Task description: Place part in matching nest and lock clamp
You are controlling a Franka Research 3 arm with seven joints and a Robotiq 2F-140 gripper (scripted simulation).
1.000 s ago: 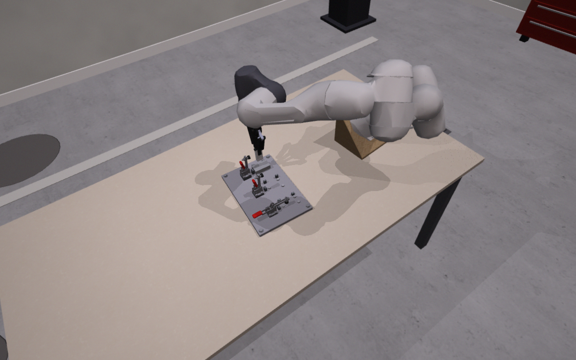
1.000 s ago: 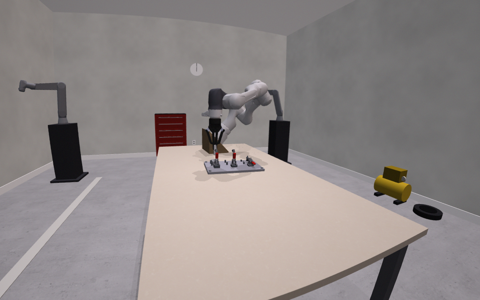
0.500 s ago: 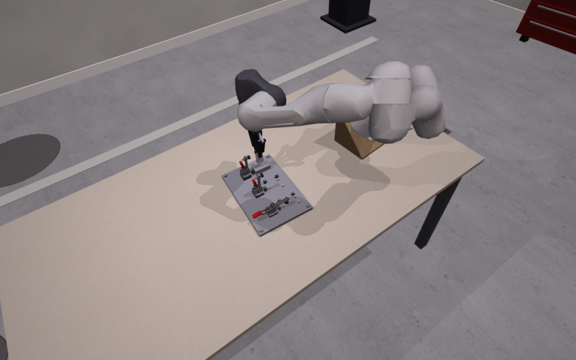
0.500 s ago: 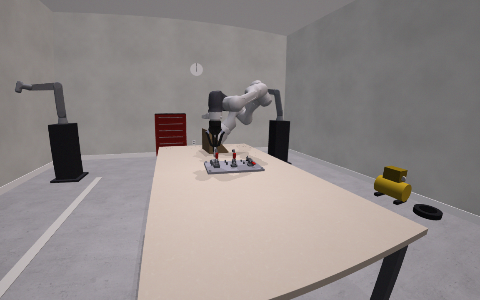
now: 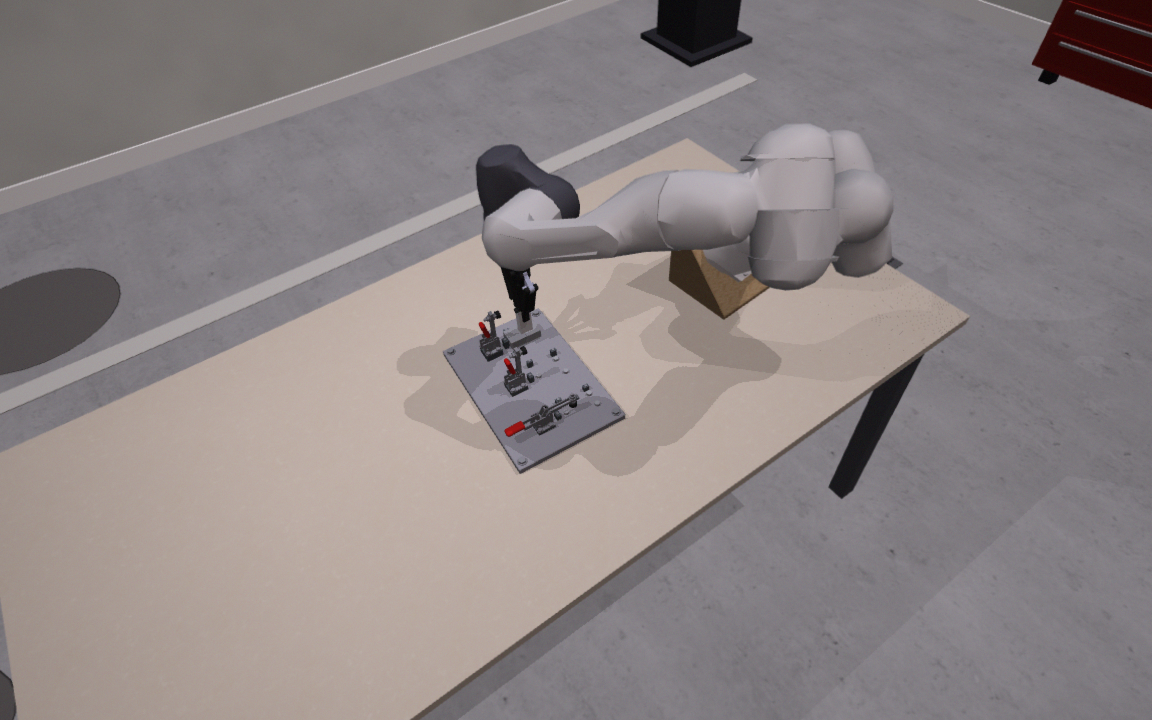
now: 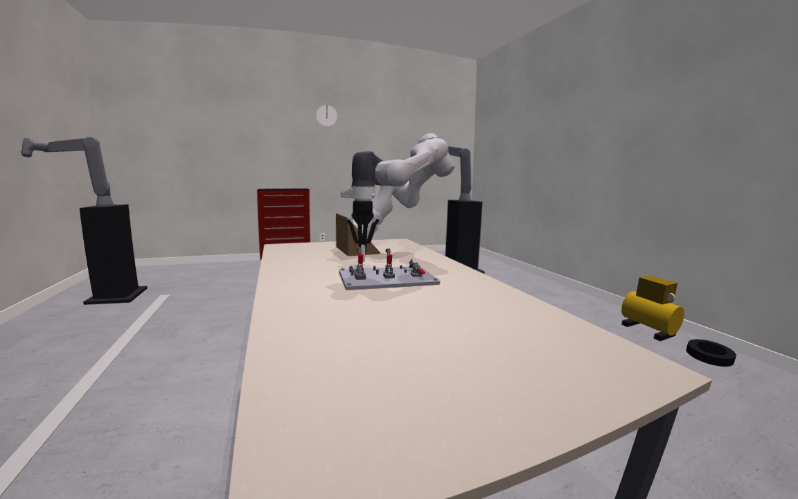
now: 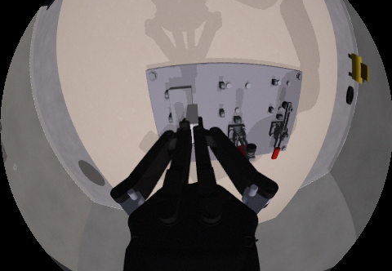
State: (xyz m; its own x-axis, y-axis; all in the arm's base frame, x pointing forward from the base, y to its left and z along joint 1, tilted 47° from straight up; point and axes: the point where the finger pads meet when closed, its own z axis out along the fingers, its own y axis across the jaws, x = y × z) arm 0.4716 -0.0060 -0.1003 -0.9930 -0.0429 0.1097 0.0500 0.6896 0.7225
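The part is 70 mm below my hand and 20 mm to the right of it. From my hand the other things lie so: grey fixture plate 90 mm to the left, 90 mm below, 50 mm ahead.
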